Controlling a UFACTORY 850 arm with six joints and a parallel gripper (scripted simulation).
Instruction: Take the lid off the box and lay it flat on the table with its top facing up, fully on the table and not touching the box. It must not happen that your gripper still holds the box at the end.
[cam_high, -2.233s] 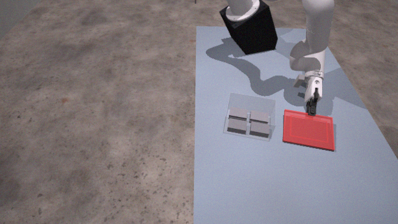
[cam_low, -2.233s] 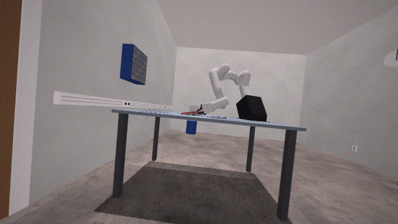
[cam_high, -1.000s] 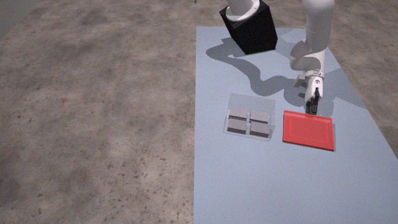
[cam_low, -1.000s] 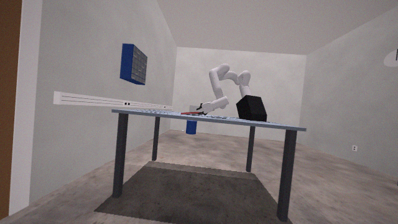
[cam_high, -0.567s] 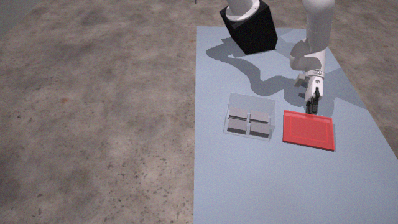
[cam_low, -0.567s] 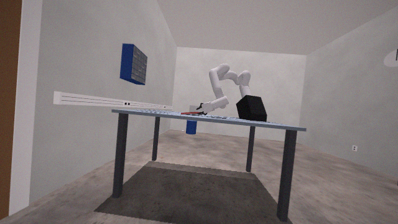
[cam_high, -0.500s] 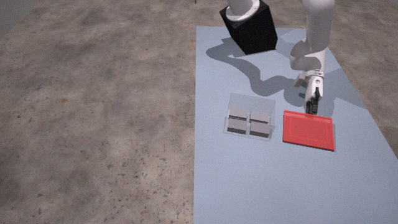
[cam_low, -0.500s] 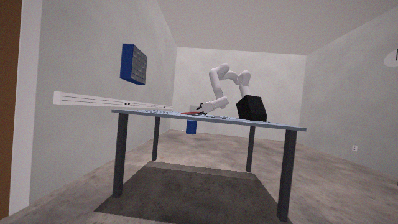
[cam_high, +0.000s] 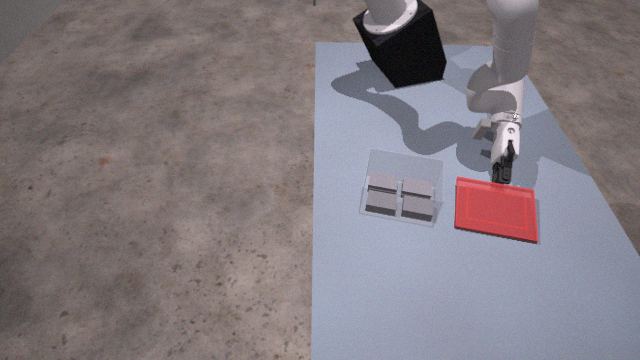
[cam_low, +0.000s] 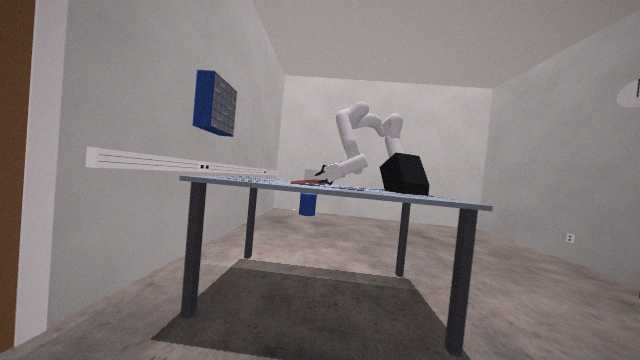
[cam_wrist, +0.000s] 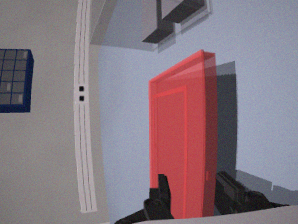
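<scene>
Right now my hand is 70 mm short of the red translucent lid, 40 mm to the left of it and 30 mm above it. Round my hand: grey box 290 mm to the right.
</scene>
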